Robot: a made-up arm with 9 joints. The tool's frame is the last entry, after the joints.
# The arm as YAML. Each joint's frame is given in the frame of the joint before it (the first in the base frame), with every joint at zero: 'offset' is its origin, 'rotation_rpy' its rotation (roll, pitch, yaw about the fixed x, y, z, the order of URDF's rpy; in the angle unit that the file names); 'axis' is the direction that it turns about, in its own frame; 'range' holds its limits. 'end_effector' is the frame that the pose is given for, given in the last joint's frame.
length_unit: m
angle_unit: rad
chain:
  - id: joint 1
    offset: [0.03, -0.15, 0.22]
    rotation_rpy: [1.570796, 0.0, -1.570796]
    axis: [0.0, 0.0, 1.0]
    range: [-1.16, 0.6]
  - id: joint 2
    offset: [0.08, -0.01, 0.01]
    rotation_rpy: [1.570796, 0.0, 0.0]
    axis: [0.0, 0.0, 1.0]
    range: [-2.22, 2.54]
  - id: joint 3
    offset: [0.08, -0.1, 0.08]
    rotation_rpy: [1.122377, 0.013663, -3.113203]
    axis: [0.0, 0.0, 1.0]
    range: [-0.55, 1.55]
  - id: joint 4
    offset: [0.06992, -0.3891, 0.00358]
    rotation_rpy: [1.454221, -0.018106, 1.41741]
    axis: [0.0, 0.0, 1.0]
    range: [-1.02, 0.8]
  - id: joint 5
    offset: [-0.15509, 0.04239, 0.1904]
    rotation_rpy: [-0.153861, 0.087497, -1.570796]
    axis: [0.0, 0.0, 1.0]
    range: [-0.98, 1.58]
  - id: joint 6
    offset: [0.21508, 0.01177, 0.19]
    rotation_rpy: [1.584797, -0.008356, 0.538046]
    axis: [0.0, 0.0, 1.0]
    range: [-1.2, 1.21]
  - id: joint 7
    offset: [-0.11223, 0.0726, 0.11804]
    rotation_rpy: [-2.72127, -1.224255, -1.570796]
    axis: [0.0, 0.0, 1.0]
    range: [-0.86, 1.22]
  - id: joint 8
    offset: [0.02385, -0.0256, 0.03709]
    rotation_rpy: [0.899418, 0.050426, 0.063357]
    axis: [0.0, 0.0, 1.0]
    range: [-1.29, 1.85]
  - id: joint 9
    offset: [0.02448, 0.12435, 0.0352]
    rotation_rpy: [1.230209, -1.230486, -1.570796]
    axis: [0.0, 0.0, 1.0]
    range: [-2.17, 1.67]
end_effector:
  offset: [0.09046, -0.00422, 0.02]
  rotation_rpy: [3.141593, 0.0, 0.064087]
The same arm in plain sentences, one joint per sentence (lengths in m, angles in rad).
The arm has nine revolute joints in a row. What follows holds with every joint at zero, and every direction is one of the base frame's.
Joint 1 is mounted 0.03 m along +x and 0.15 m along -y and 0.22 m along +z from the base frame's origin and turns about -x, from -1.16 to 0.6 rad.
Joint 2 is mounted 0.01 m along -x and 0.08 m along -y and 0.01 m along -z from joint 1 and turns about -z, from -2.22 to 2.54 rad.
Joint 3 is mounted 0.1 m along +x and 0.08 m along -y and 0.08 m along -z from joint 2 and turns about the direction (-0.900602, 0.0315, -0.433501), from -0.55 to 1.55 rad.
Joint 4 is mounted 0.17 m along -x and 0.07 m along +y and 0.35 m along +z from joint 3 and turns about the direction (-0.143601, 0.984406, 0.101601), from -1.02 to 0.8 rad.
Joint 5 is mounted 0.13 m along -x and 0.16 m along +y and 0.14 m along +z from joint 4 and turns about +y, from -0.98 to 1.58 rad.
Joint 6 is mounted 0.2 m along +x and 0.19 m along +y and 0.08 m along +z from joint 5 and turns about the direction (0.1028, -0.014, 0.994603), from -1.2 to 1.21 rad.
Joint 7 is mounted 0.1 m along -x and 0.07 m along +y and 0.13 m along +z from joint 6 and turns about the direction (0.379909, -0.85082, -0.363008), from -0.86 to 1.22 rad.
Joint 8 is mounted 0.04 m along +x and 0.03 m along -y and 0.01 m along +z from joint 7 and turns about the direction (0.960864, -0.253591, -0.111496), from -1.29 to 1.85 rad.
Joint 9 is mounted 0.13 m along -y and 0.02 m along -z from joint 8 and turns about -z, from -2.17 to 1.67 rad.
The tool frame, which is the frame that the pose is given for, is mounted 0.09 m along +x and 0.01 m along +y and 0.02 m along -z from joint 9; its axes are the base frame's turned by roll 0, pitch 0 and yaw 0 rad (as in URDF: about the fixed x, then y, then z).

